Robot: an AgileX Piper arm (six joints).
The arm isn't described. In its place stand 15 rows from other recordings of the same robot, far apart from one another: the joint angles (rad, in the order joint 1, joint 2, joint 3, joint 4, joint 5, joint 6), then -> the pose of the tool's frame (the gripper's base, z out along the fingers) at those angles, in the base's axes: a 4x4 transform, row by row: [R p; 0 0 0 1], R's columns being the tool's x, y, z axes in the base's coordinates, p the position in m.
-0.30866, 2.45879, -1.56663, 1.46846, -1.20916, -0.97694 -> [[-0.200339 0.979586 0.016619 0.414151], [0.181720 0.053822 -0.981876 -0.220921], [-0.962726 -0.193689 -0.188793 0.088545], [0 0 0 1]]
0.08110, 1.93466, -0.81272, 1.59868, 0.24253, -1.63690 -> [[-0.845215 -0.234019 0.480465 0.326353], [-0.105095 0.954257 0.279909 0.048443], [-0.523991 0.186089 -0.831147 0.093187], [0 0 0 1]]
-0.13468, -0.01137, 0.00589, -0.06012, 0.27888, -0.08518 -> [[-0.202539 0.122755 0.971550 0.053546], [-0.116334 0.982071 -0.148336 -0.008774], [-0.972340 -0.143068 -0.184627 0.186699], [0 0 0 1]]
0.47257, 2.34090, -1.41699, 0.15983, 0.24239, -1.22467 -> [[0.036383 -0.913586 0.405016 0.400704], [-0.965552 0.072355 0.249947 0.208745], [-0.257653 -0.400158 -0.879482 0.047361], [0 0 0 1]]
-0.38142, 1.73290, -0.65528, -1.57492, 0.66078, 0.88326 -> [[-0.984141 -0.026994 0.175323 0.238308], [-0.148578 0.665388 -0.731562 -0.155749], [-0.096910 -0.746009 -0.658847 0.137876], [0 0 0 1]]
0.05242, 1.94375, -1.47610, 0.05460, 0.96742, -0.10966 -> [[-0.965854 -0.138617 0.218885 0.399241], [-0.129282 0.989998 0.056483 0.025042], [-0.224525 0.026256 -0.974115 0.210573], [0 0 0 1]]
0.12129, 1.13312, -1.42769, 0.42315, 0.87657, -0.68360 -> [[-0.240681 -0.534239 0.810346 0.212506], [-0.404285 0.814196 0.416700 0.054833], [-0.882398 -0.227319 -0.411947 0.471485], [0 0 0 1]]
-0.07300, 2.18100, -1.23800, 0.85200, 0.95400, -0.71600 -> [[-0.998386 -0.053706 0.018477 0.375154], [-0.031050 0.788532 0.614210 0.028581], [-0.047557 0.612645 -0.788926 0.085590], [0 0 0 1]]
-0.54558, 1.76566, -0.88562, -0.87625, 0.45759, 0.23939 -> [[-0.976832 0.098685 0.189894 0.260232], [-0.012855 0.858671 -0.512365 -0.194107], [-0.213620 -0.502936 -0.837509 0.153175], [0 0 0 1]]
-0.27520, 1.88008, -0.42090, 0.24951, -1.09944, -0.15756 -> [[-0.290514 0.456349 0.841039 0.263059], [0.039106 0.883876 -0.466084 -0.095082], [-0.956071 -0.102514 -0.274624 0.113790], [0 0 0 1]]
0.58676, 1.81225, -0.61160, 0.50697, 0.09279, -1.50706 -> [[0.060370 -0.957894 0.280703 0.221630], [-0.970566 0.009353 0.240656 0.152272], [-0.233148 -0.286969 -0.929134 0.088153], [0 0 0 1]]
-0.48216, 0.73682, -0.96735, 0.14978, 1.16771, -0.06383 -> [[-0.665000 0.375545 0.645554 0.101388], [0.342776 0.921434 -0.182934 -0.038964], [-0.663535 0.099630 -0.741482 0.373103], [0 0 0 1]]
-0.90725, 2.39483, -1.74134, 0.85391, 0.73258, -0.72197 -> [[-0.557359 0.530828 0.638414 0.339498], [0.690850 0.722996 0.001981 -0.359760], [-0.460518 0.442152 -0.769691 0.100468], [0 0 0 1]]
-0.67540, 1.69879, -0.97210, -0.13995, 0.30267, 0.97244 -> [[0.057833 0.898907 0.434306 0.264816], [0.905910 0.135551 -0.401189 -0.216987], [-0.419503 0.416644 -0.806490 0.192769], [0 0 0 1]]
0.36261, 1.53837, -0.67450, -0.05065, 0.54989, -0.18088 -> [[-0.806960 -0.541441 0.235919 0.230620], [-0.543723 0.837030 0.061206 0.084919], [-0.230611 -0.078884 -0.969843 0.158178], [0 0 0 1]]
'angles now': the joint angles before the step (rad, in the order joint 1, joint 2, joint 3, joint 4, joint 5, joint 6). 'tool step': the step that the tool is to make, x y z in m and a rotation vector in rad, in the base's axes. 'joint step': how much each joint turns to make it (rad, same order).
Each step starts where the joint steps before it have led.
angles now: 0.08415 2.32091 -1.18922 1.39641 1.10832 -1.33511
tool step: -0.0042 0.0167 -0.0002 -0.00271 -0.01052 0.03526
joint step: 0.04622 -0.00004 -0.00002 0.01185 -0.01038 -0.00951
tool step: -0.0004 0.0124 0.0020 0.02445 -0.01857 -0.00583
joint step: 0.03145 -0.00001 -0.00016 0.05409 -0.00309 -0.02422
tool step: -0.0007 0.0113 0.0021 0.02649 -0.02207 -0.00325
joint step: 0.02850 0.00024 0.00002 0.05241 0.00106 -0.03015
